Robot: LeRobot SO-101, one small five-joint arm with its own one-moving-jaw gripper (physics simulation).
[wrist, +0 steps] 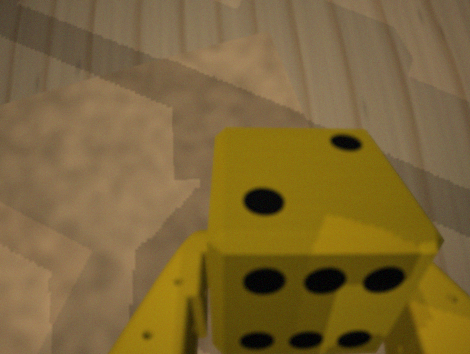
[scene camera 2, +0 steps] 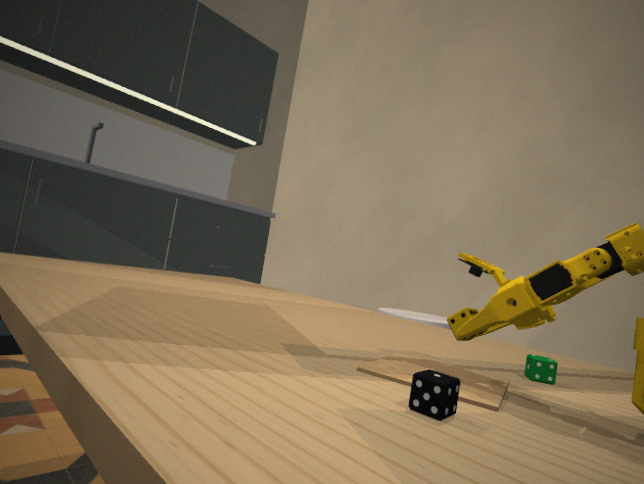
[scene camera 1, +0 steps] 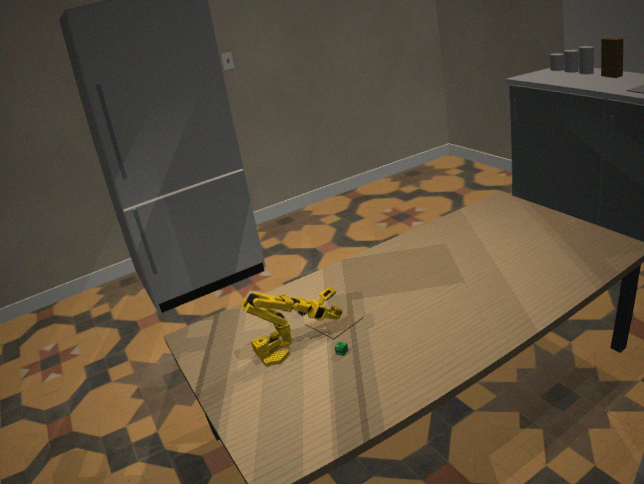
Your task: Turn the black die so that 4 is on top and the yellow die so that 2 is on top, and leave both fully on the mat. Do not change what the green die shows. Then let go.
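Observation:
My gripper is shut on the yellow die, with a jaw on either side, and holds it tilted above the mat. In the wrist view its two-pip face points forward and its six-pip face points back at the camera. The black die stands on the table at the mat's near edge in scene camera 2, one pip on top and five on a side; it does not show in scene camera 1. The green die stands off the mat; its top is too small to read.
The wooden table carries the arm's base. A pale flat disc shows behind the gripper. A fridge and a kitchen counter stand beyond the table.

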